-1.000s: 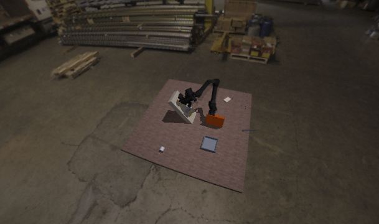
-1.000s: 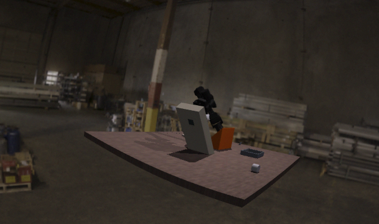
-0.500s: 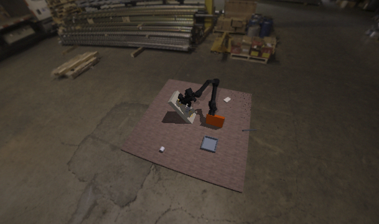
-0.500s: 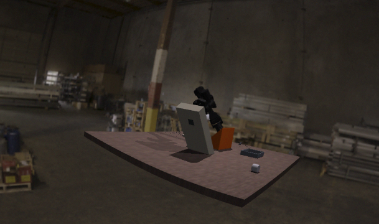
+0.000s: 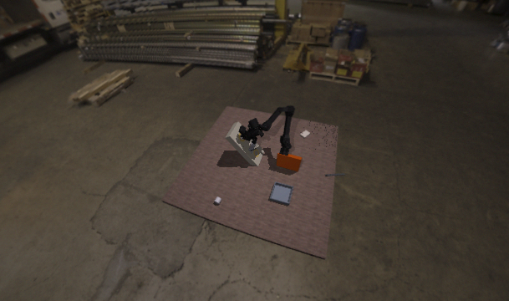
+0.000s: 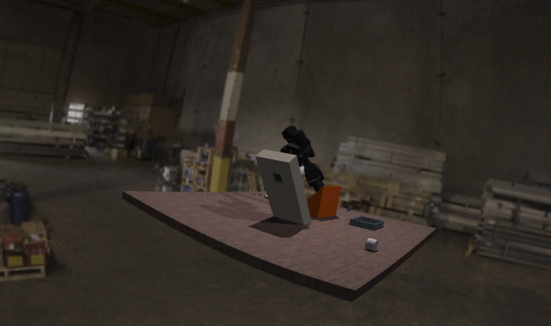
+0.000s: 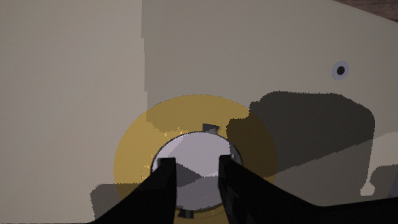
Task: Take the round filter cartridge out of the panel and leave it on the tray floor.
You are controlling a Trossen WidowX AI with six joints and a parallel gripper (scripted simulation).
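The round filter cartridge lies 1 cm below my gripper tip and 1 cm ahead of it. Round my gripper tip: beige service panel: 8 cm below, 4 cm behind; then flat white piece: 50 cm behind, 43 cm to the right, 22 cm below; then blue-grey tray: 44 cm behind, 28 cm to the left, 22 cm below.
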